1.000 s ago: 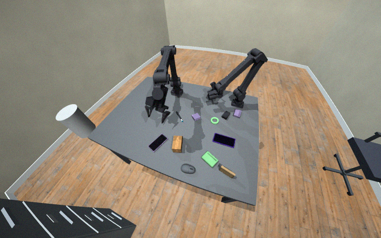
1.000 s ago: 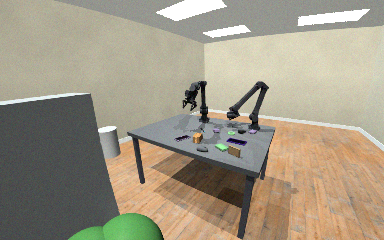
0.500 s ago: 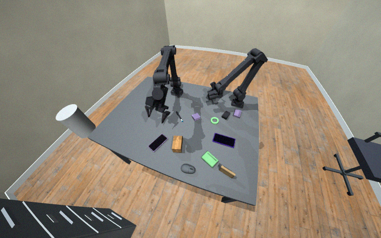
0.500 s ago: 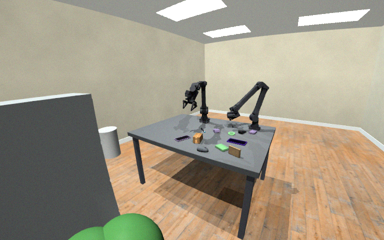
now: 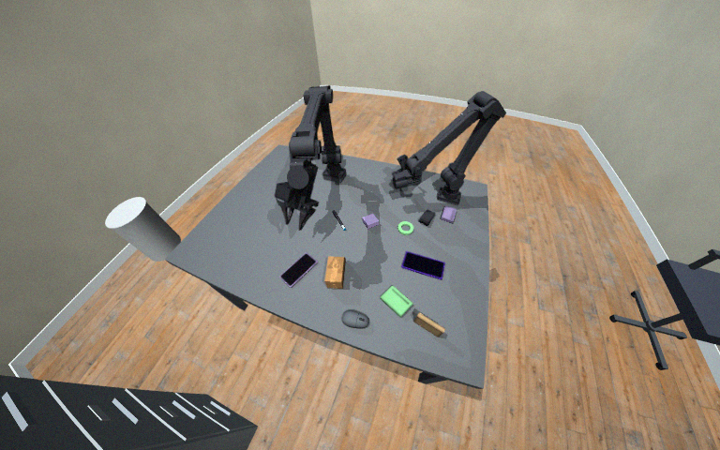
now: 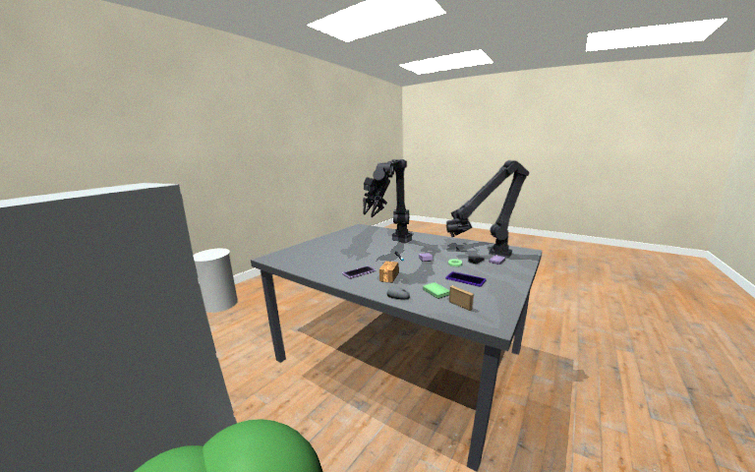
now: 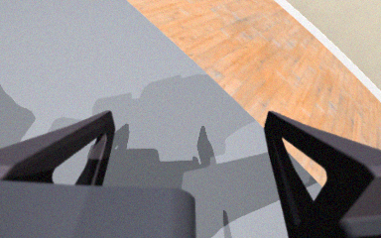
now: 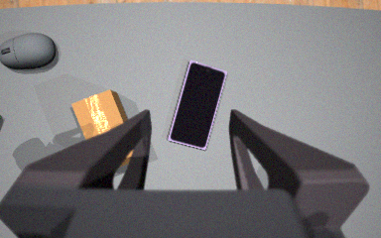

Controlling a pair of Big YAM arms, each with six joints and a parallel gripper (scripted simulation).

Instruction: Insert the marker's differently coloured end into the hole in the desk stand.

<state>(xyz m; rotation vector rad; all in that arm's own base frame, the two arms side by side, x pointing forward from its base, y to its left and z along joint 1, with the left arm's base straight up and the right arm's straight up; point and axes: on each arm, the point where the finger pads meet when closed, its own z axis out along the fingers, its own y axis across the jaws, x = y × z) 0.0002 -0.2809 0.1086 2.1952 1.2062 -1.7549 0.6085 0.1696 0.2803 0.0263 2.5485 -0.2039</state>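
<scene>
My right gripper is now 29 cm past the dark marker, 1 cm to the right of it and 30 cm above it. Round my right hand: orange-brown desk stand (2 cm behind, 10 cm to the left, 28 cm below); mouse (14 cm ahead, 25 cm to the left, 29 cm below).
</scene>
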